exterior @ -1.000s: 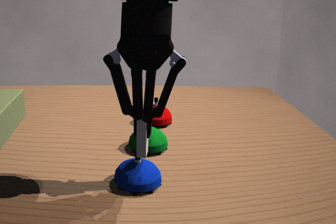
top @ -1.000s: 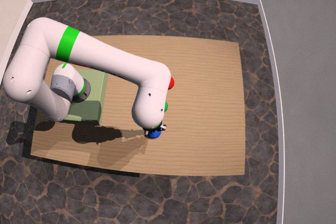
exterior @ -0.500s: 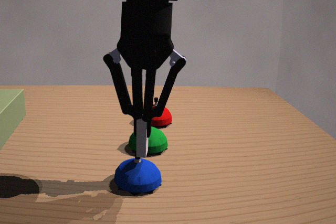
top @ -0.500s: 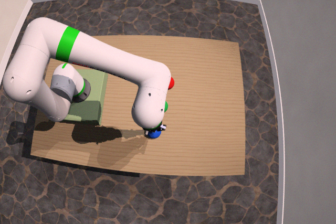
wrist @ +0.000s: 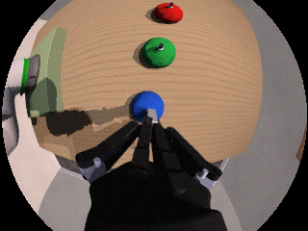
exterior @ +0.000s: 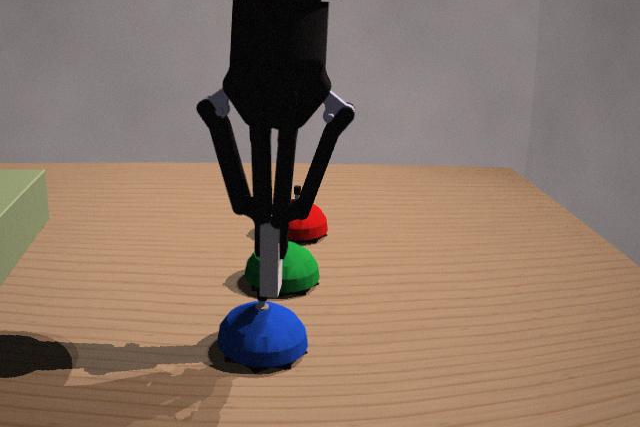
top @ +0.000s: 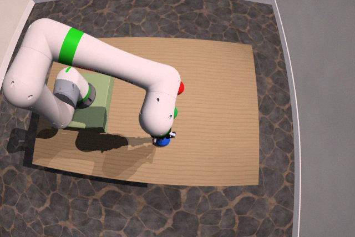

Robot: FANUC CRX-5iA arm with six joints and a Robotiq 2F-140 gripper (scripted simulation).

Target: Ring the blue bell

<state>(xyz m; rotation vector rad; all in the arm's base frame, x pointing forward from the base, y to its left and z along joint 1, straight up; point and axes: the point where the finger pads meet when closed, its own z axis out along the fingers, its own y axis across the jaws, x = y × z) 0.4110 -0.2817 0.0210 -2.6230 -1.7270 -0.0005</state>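
My gripper is now 60 mm above the blue bell and 10 mm past it. Also, from my hand: red bell (270 mm to the left, 110 mm ahead, 60 mm below); green bell (140 mm to the left, 60 mm below, 50 mm ahead).
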